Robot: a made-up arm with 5 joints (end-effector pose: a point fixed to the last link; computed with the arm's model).
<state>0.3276 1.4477 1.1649 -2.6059 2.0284</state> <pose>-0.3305 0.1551 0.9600 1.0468 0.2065 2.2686</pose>
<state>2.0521 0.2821 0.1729 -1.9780 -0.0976</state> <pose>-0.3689 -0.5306 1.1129 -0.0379 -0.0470 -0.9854</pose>
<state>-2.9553 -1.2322 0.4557 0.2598 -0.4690</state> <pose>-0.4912 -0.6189 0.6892 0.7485 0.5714 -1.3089</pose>
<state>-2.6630 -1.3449 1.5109 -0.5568 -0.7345</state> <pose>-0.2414 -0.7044 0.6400 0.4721 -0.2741 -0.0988</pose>
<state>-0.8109 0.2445 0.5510 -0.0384 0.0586</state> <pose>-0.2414 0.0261 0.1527 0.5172 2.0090 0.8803</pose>
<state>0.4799 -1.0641 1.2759 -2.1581 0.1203</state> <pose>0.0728 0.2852 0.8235 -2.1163 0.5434 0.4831</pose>
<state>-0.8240 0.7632 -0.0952 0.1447 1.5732</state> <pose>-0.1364 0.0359 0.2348 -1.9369 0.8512 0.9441</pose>
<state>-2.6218 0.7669 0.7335 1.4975 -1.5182</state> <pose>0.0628 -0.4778 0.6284 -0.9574 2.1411 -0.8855</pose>
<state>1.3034 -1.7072 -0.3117 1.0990 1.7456</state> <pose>-0.3724 0.0848 1.1672 0.6334 -0.3105 2.2472</pose>
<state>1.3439 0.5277 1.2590 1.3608 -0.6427</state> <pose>0.0677 0.0886 0.8656 1.6099 0.0310 1.6203</pose>
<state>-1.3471 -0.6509 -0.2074 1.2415 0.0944</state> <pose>-0.2858 -0.3231 0.1585 -0.4743 2.8321 0.6578</pose>
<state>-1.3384 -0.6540 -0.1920 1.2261 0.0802</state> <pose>-0.2893 -0.3209 0.1602 -0.4301 2.8352 0.6366</pose>
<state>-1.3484 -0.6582 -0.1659 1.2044 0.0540</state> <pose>-0.2941 -0.3306 0.1675 -0.3636 2.8477 0.5683</pose>
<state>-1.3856 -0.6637 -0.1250 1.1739 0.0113</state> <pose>-0.3009 -0.3562 0.1834 -0.2663 2.8649 0.4336</pose>
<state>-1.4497 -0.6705 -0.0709 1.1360 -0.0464</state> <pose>-0.3100 -0.3946 0.2095 -0.1427 2.8692 0.2383</pose>
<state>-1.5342 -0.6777 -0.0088 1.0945 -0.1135</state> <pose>-0.3204 -0.4391 0.2449 -0.0082 2.8421 0.0076</pose>
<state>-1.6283 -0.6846 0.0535 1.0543 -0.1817</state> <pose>-0.3308 -0.4817 0.2859 0.1169 2.7790 -0.2229</pose>
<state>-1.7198 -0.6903 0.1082 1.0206 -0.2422</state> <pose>-0.3397 -0.5175 0.3271 0.2144 2.6940 -0.4212</pose>
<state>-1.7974 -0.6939 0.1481 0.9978 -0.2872</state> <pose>-0.3456 -0.5441 0.3625 0.2739 2.6134 -0.5681</pose>
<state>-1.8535 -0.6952 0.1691 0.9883 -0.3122</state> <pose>-0.3480 -0.5620 0.3883 0.2954 2.5605 -0.6598</pose>
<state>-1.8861 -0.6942 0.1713 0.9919 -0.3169</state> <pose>-0.3470 -0.5727 0.4031 0.2841 2.5455 -0.7020</pose>
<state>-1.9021 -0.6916 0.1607 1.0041 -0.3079</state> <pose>-0.3436 -0.5791 0.4097 0.2522 2.5584 -0.7118</pose>
